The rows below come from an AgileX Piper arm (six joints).
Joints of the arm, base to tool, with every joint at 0 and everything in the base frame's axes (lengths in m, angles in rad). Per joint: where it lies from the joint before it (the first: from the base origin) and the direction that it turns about. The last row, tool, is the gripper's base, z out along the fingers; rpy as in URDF.
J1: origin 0 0 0.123 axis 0 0 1
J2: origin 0 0 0 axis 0 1 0
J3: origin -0.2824 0 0.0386 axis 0 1 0
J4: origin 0.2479 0 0.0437 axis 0.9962 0 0.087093
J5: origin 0 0 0 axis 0 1 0
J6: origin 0.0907 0 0.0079 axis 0.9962 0 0.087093
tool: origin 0 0 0 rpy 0 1.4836 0
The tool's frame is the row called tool.
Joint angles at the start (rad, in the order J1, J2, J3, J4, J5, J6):
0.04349, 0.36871, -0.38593, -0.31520, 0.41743, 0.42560
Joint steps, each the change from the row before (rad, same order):
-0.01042, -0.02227, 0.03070, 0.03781, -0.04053, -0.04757
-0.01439, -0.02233, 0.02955, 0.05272, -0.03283, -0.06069
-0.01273, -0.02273, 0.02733, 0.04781, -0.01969, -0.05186
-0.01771, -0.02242, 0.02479, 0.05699, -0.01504, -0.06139
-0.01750, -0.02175, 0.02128, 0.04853, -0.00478, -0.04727
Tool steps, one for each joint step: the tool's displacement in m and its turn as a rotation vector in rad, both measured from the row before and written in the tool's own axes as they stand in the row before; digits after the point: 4 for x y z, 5 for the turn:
0.0058, 0.0006, -0.0003, -0.01827, -0.02422, -0.01078
0.0061, 0.0004, -0.0005, -0.01399, -0.01861, -0.00833
0.0064, 0.0000, -0.0008, -0.00789, -0.01084, -0.00396
0.0059, -0.0002, -0.0010, -0.00336, -0.00956, -0.00330
0.0056, -0.0005, -0.0012, 0.00168, -0.00395, 0.00288

